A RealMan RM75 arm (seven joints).
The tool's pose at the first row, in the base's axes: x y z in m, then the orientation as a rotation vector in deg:
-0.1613, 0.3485, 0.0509, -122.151, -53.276, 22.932
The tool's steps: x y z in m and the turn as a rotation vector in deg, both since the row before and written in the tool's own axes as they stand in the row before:
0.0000, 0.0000, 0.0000, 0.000, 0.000, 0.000
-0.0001, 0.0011, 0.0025, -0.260, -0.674, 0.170
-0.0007, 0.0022, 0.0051, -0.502, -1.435, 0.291
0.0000, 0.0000, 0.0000, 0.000, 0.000, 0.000
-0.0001, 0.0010, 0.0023, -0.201, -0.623, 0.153
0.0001, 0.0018, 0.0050, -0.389, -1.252, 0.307
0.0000, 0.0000, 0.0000, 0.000, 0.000, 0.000
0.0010, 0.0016, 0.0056, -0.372, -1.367, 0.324
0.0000, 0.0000, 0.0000, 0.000, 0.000, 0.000
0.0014, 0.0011, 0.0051, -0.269, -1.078, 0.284
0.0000, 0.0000, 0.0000, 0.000, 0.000, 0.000
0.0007, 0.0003, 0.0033, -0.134, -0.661, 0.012
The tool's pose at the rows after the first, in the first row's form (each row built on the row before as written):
-0.1613, 0.3485, 0.0509, -122.151, -53.276, 22.932
-0.1622, 0.3492, 0.0484, -122.466, -53.581, 23.659
-0.1644, 0.3503, 0.0434, -123.042, -54.283, 25.199
-0.1644, 0.3503, 0.0434, -123.042, -54.283, 25.199
-0.1653, 0.3509, 0.0411, -123.288, -54.552, 25.890
-0.1672, 0.3525, 0.0364, -123.760, -55.086, 27.290
-0.1672, 0.3525, 0.0364, -123.760, -55.086, 27.290
-0.1690, 0.3551, 0.0314, -124.210, -55.656, 28.841
-0.1690, 0.3551, 0.0314, -124.210, -55.656, 28.841
-0.1706, 0.3579, 0.0270, -124.551, -56.062, 30.093
-0.1706, 0.3579, 0.0270, -124.551, -56.062, 30.093
-0.1720, 0.3597, 0.0245, -124.632, -56.465, 30.798

